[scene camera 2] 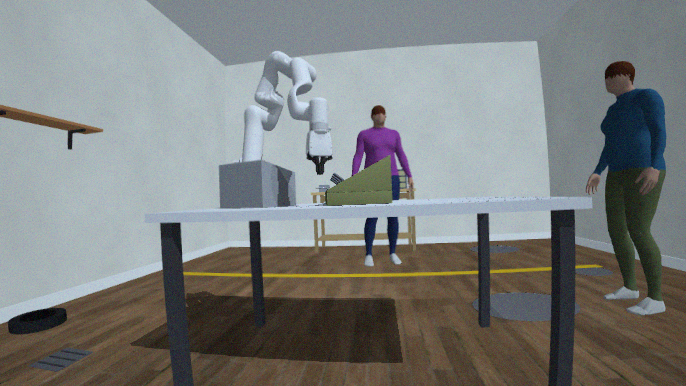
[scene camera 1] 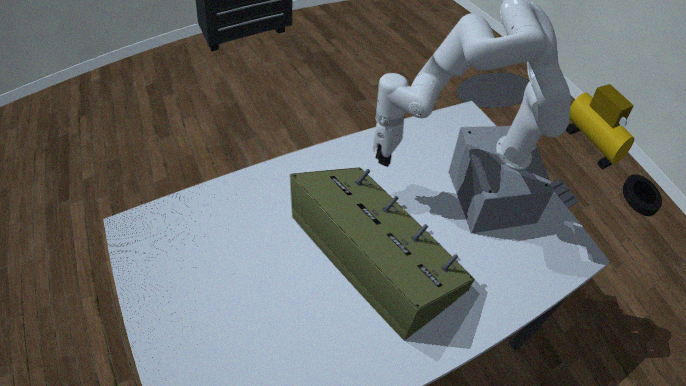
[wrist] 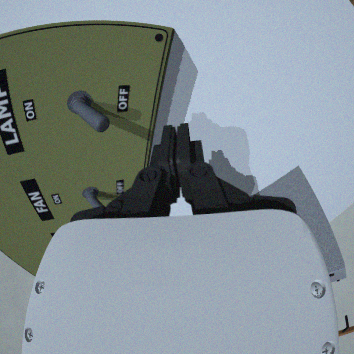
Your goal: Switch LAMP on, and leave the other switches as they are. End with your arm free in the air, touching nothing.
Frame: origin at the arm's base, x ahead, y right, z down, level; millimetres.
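Seen in the pictures: gripper, fingertip midpoint: [scene camera 2: 320, 174] [scene camera 1: 384, 163] [wrist: 178, 142]; arm's base, origin of the base link: [scene camera 2: 251, 168] [scene camera 1: 513, 153].
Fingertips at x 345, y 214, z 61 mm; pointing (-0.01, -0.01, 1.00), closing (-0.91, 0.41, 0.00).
Note:
Offsets run from my fingertips to a thing's top centre. "pt": to the spot under its first point.
A green sloped switch panel [scene camera 1: 370, 240] [scene camera 2: 361, 189] [wrist: 60, 55] stands on the table with several grey levers. The LAMP lever @[dx +71, dy +0, dz -6 mm] [scene camera 1: 363, 177] [wrist: 90, 112] is at the panel's far end in scene camera 1 and leans toward its OFF label @[pt dx +53, dy +1, dz +50 mm] [wrist: 123, 98]. The FAN lever @[dx +63, dy -120, dz -6 mm] [scene camera 1: 390, 204] [wrist: 93, 196] leans the same way, as do the PUMP lever @[dx +55, dy -240, dz -6 mm] [scene camera 1: 421, 233] and the DRIVE lever @[dx +47, dy -359, dz -6 mm] [scene camera 1: 450, 263]. My gripper [scene camera 1: 384, 162] [scene camera 2: 320, 172] [wrist: 178, 142] is shut and empty. It hangs in the air near the LAMP lever, on its OFF side, apart from it.
The arm's grey base block [scene camera 1: 505, 212] [scene camera 2: 240, 185] [wrist: 305, 220] stands on the white table [scene camera 1: 210, 280] [scene camera 2: 450, 206], on the levers' side of the panel. A person in purple [scene camera 2: 380, 145] stands beyond the table, and a person in blue [scene camera 2: 632, 130] stands at the right in scene camera 2.

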